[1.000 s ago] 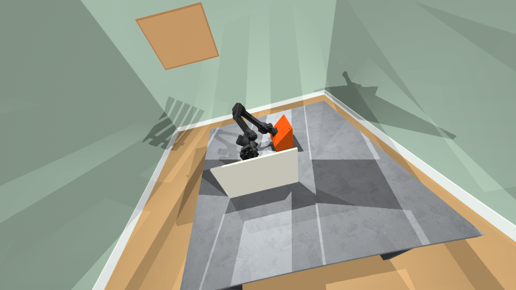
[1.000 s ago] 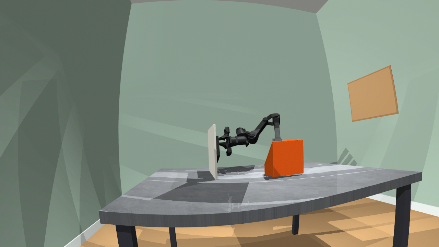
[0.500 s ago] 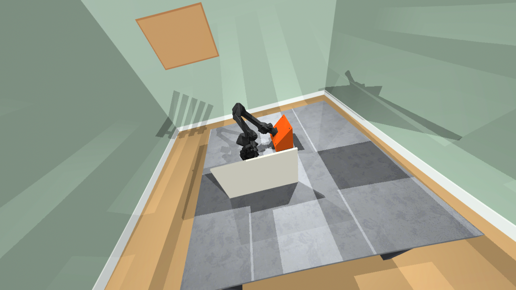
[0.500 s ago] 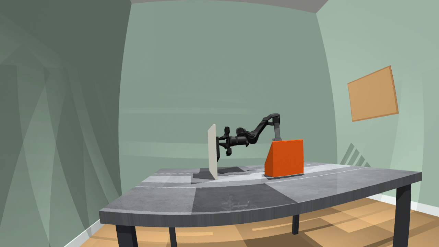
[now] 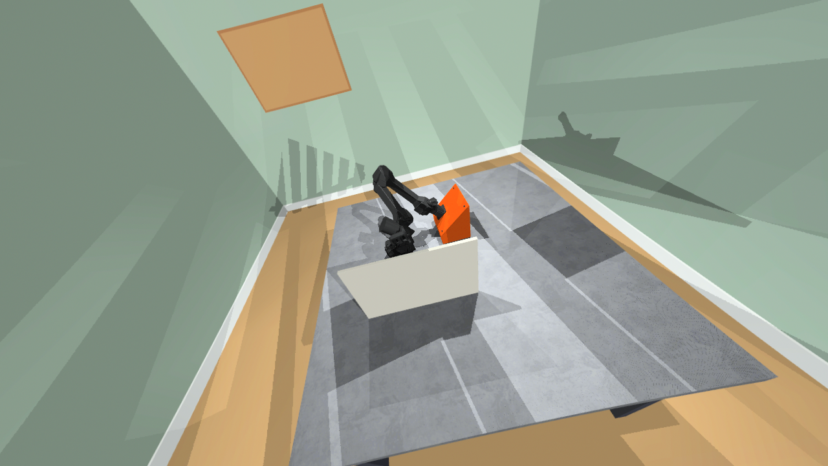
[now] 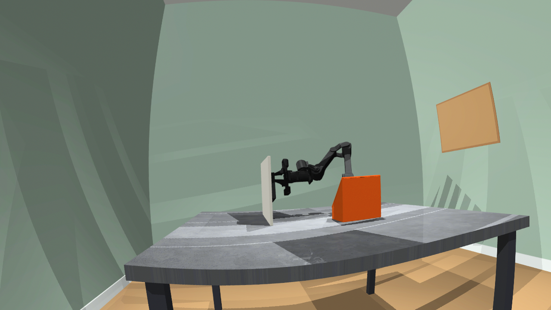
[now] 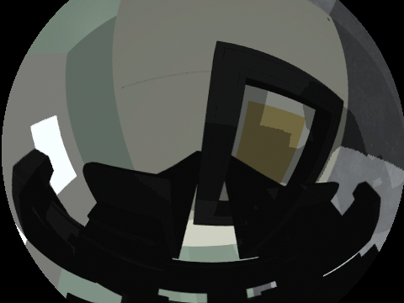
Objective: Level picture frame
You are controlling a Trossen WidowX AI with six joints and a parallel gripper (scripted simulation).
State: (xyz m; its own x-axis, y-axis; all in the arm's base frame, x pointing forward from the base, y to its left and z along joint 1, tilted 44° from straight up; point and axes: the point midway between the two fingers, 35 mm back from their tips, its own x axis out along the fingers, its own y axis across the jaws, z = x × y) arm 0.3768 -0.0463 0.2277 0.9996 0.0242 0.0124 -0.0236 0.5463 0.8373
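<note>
My gripper tip is now 5 cm above the picture frame and 1 cm to the right of it. Round my gripper tip: wall panel 6 cm below, 2 cm ahead, 1 cm to the left.
</note>
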